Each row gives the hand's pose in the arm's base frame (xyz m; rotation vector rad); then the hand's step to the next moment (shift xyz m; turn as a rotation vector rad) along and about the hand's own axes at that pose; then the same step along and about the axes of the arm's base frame.
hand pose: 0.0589 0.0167 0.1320 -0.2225 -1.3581 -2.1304
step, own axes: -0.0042 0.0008 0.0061 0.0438 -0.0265 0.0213
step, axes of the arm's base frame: 0.0028 0.0067 0.0016 -0.0540 0.0093 0.0087
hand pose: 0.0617 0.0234 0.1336 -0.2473 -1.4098 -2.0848
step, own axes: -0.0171 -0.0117 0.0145 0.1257 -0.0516 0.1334
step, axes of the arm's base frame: 0.0045 0.0223 -0.0111 -0.1534 0.0849 0.0742
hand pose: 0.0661 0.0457 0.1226 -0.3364 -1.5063 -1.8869
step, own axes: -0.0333 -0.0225 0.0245 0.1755 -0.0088 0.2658
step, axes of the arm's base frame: 0.0044 0.0365 -0.0293 -0.1899 0.1870 0.1746
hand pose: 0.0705 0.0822 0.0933 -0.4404 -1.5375 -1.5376
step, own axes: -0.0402 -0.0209 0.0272 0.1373 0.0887 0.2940
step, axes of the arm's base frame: -0.0035 0.0351 -0.0393 -0.1032 0.2421 0.2095
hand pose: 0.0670 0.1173 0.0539 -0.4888 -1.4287 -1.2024
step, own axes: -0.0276 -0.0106 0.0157 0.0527 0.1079 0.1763
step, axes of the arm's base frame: -0.0091 0.0185 -0.0264 -0.0083 0.1762 0.1199
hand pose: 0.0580 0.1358 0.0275 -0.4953 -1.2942 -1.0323
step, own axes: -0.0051 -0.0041 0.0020 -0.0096 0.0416 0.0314
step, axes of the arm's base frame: -0.0042 0.0013 -0.0052 0.0185 0.0489 0.0088
